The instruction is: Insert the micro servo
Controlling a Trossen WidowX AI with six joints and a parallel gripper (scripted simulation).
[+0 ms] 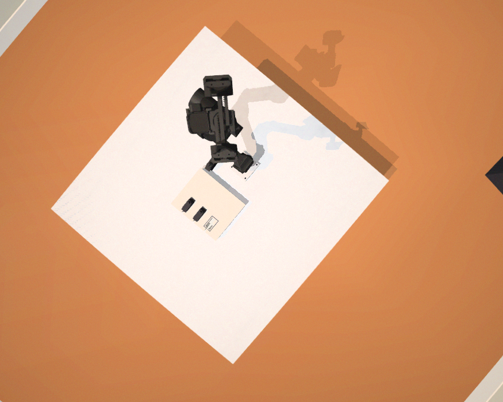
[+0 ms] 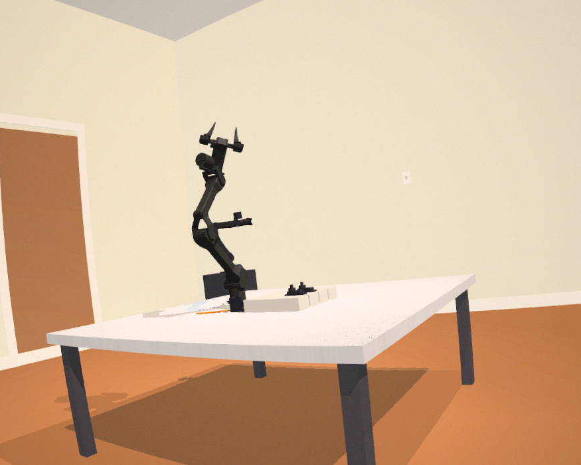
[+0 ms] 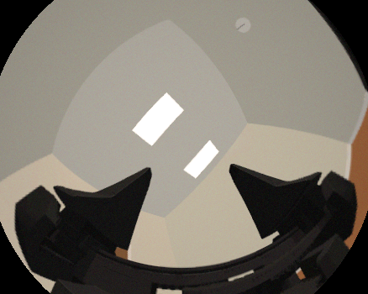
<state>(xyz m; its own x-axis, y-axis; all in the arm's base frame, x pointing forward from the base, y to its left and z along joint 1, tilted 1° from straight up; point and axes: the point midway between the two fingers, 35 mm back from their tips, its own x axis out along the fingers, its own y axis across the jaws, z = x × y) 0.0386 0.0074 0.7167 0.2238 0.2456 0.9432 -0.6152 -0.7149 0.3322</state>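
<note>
The cream deck lies 19 cm ahead of my gripper tip, 1 cm to the left of it and 75 cm below it.
</note>
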